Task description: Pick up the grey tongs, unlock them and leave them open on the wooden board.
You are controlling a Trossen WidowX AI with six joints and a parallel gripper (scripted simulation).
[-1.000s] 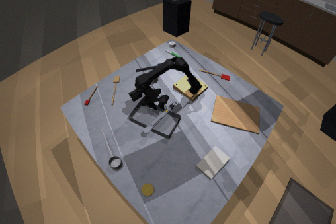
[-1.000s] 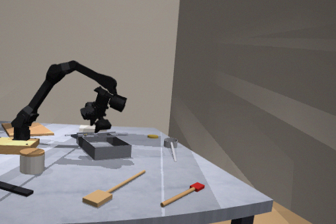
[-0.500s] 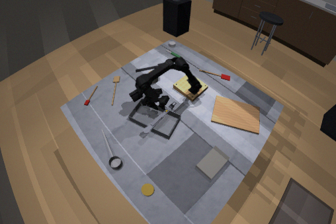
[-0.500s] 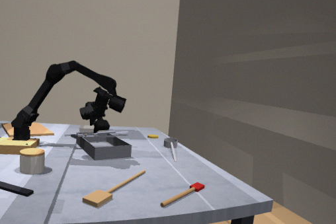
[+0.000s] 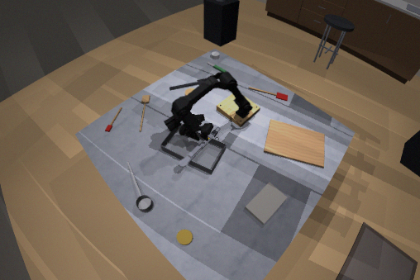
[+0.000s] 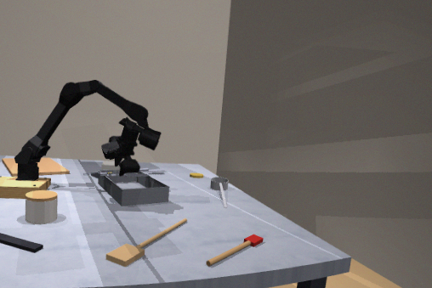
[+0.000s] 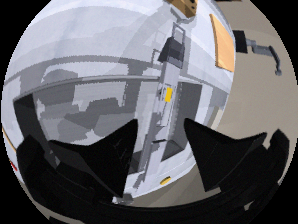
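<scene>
My gripper tip is now 3 cm past the yellow lock piece and 1 cm above it. The rest, counted from my gripper tip: white slab (44 cm to the left, 6 cm below, 1 cm ahead); then lidded canister (32 cm to the right, 20 cm behind, 4 cm below); then roasting tin (5 cm below, 5 cm ahead, 3 cm to the right).
</scene>
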